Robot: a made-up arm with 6 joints. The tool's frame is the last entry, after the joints.
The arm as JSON. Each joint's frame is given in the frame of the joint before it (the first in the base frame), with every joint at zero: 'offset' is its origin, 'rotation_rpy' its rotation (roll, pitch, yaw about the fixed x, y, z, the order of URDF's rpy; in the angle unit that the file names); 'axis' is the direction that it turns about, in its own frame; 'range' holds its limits. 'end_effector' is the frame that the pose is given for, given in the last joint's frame.
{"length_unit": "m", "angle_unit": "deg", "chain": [
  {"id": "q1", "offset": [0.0, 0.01, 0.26], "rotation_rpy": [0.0, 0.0, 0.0], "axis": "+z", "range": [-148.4, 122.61]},
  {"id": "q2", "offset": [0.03, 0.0, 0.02], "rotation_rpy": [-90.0, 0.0, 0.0], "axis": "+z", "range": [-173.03, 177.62]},
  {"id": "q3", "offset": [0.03, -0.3, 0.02], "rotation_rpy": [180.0, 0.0, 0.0], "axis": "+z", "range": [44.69, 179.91]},
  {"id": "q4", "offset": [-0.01, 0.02, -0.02], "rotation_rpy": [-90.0, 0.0, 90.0], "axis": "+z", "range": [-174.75, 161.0]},
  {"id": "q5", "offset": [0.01, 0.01, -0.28], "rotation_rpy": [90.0, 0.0, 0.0], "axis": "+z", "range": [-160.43, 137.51]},
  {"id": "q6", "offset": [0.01, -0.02, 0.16], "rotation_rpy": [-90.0, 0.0, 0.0], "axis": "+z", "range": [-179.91, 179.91]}
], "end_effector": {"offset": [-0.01, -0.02, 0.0], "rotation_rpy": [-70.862, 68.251, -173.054]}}
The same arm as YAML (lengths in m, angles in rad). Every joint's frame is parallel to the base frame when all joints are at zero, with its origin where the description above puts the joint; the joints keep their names.
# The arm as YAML. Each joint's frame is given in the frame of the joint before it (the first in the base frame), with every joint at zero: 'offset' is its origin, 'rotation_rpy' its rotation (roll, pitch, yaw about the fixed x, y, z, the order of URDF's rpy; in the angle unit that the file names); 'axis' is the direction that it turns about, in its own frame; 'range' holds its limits. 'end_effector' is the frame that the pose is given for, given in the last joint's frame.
length_unit: m
angle_unit: rad
chain:
  - id: q1
    offset: [0.0, 0.01, 0.26]
    rotation_rpy: [0.0, 0.0, 0.0]
    axis: [0.0, 0.0, 1.0]
    range: [-2.5901, 2.1399]
  - id: q2
    offset: [0.03, 0.0, 0.02]
    rotation_rpy: [0.0, 0.0, 0.0]
    axis: [0.0, 1.0, 0.0]
    range: [-3.0199, 3.1001]
  - id: q3
    offset: [0.03, 0.02, 0.3]
    rotation_rpy: [0.0, 0.0, 0.0]
    axis: [0.0, -1.0, 0.0]
    range: [0.78, 3.14]
  - id: q4
    offset: [-0.01, 0.02, 0.02]
    rotation_rpy: [0.0, 0.0, 0.0]
    axis: [-1.0, 0.0, 0.0]
    range: [-3.05, 2.81]
  - id: q5
    offset: [0.28, 0.01, 0.01]
    rotation_rpy: [0.0, 0.0, 0.0]
    axis: [0.0, -1.0, 0.0]
    range: [-2.8, 2.4]
  - id: q6
    offset: [0.02, -0.16, 0.01]
    rotation_rpy: [0.0, 0.0, 0.0]
    axis: [-1.0, 0.0, 0.0]
    range: [-3.14, 3.14]
end_effector:
  offset: [0.0, -0.02, -0.01]
  rotation_rpy: [1.7744, 0.3767, -0.0482]

